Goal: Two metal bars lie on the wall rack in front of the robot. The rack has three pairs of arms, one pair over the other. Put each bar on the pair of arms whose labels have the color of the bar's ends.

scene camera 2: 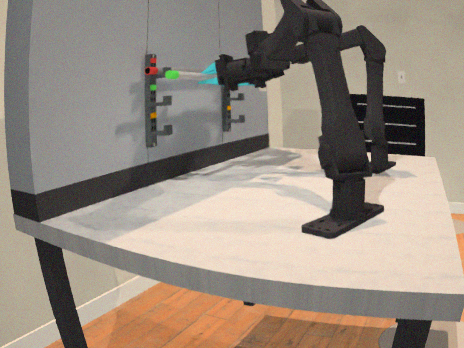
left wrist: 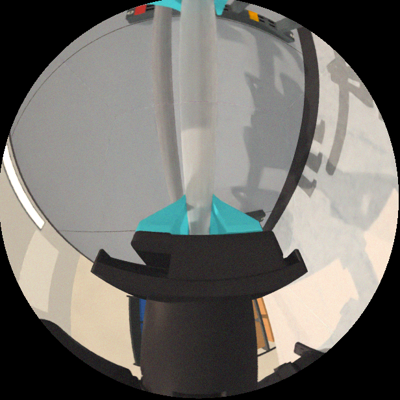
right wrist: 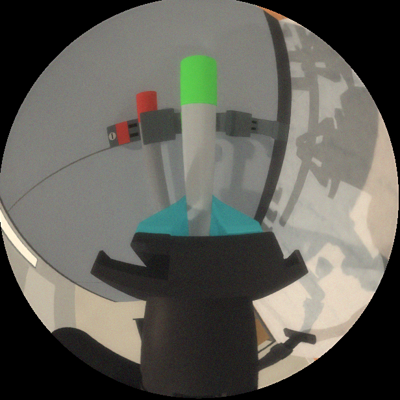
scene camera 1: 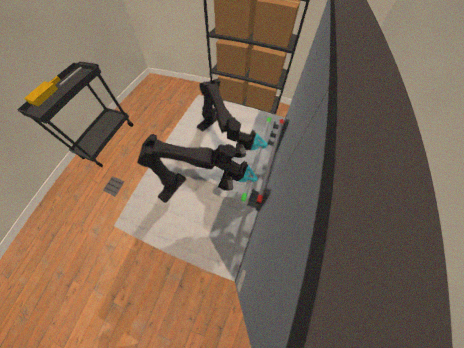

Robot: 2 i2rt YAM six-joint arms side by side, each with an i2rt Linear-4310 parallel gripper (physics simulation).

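Places are measured from the left arm's base along level axes (x ahead, y left, z up), in millimetres.
Where they show: left gripper, fingertip midpoint: [scene camera 1: 266,146]; right gripper, fingertip midpoint: [scene camera 1: 256,180]; left arm's base, link origin: [scene camera 2: 347,220] [scene camera 1: 208,122]; right arm's base, link origin: [scene camera 2: 379,168] [scene camera 1: 172,187].
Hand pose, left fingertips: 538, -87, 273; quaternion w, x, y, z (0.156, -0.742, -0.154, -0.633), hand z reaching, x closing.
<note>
Each offset is from my left fingertips to the centre of the thing, as dx, dy, dz. Level surfaces: height alone.
The green-ended bar {-4, -70, +3} [scene camera 2: 190,76] [left wrist: 198,100] [right wrist: 199,150] is held level in front of the wall rack {-17, +142, -47} [scene camera 2: 151,102] [right wrist: 122,134], near top-arm height and apart from the wall. My left gripper [scene camera 1: 259,142] [scene camera 2: 209,74] [left wrist: 198,196] and my right gripper [scene camera 1: 249,175] [right wrist: 198,197] are both shut on it; the right one is mostly hidden in scene camera 2. The red-ended bar [left wrist: 162,90] [right wrist: 146,102] lies behind it on the top pair, beside the red labels. Green labels mark the middle pair, orange labels the bottom pair. In the right wrist view the held bar covers the middle arm.
The grey wall panel [scene camera 1: 310,150] [scene camera 2: 90,90] rises behind the rack. Both arms stand on the pale table {dz -273} [scene camera 2: 225,215]. The lower rack arms stick out from the wall below the bars. A black cart [scene camera 1: 75,87] with a yellow object [scene camera 1: 42,94] stands off to the side.
</note>
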